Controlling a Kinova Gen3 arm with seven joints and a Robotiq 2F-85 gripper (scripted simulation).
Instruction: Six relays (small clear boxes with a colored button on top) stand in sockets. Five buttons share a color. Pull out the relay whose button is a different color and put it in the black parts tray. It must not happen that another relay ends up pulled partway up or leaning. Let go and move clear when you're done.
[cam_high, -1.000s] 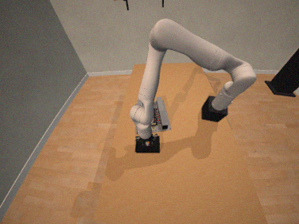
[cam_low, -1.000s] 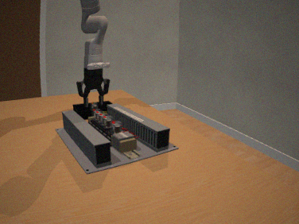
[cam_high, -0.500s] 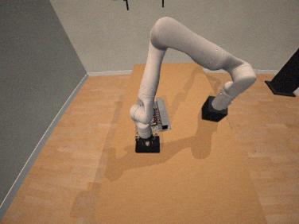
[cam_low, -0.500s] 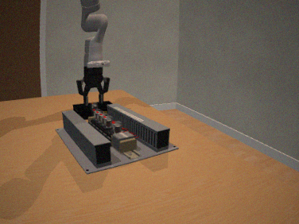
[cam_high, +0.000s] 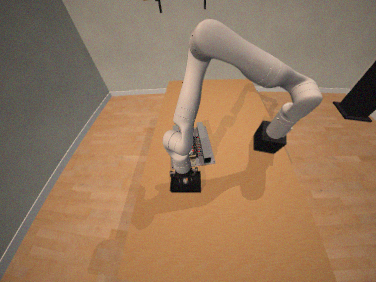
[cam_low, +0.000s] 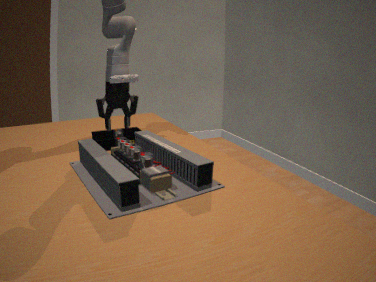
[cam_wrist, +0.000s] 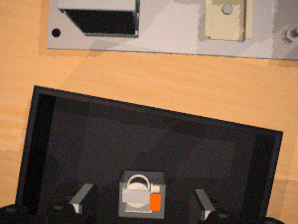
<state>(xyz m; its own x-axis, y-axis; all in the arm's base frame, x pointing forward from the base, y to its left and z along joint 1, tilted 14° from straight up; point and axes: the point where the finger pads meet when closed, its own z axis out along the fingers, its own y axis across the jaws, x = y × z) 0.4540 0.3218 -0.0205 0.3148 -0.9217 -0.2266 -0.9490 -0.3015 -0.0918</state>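
The relay is 4 cm below my hand. From my hand the other things lie so: black parts tray: 4 cm below.
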